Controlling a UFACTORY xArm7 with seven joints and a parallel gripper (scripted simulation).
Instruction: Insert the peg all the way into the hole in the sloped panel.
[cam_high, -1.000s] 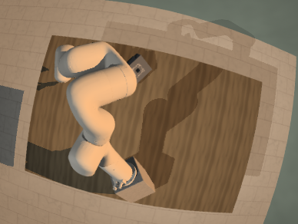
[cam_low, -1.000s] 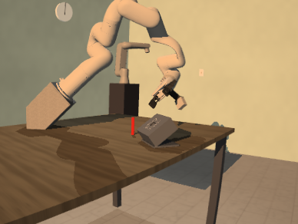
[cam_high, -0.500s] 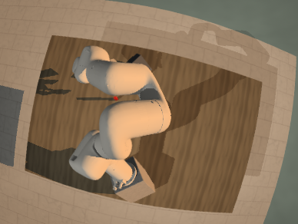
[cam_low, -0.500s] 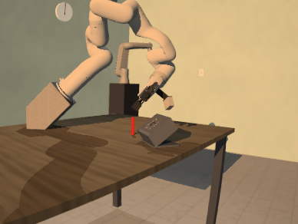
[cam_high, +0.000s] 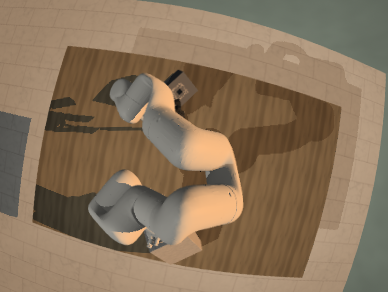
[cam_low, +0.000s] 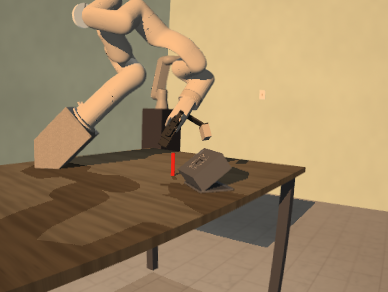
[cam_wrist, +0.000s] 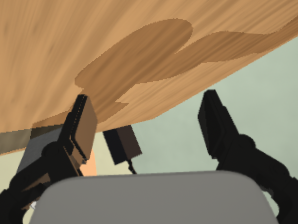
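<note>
Now: hand 9 cm to the right of the red peg, 9 cm above it and 4 cm past it.
</note>
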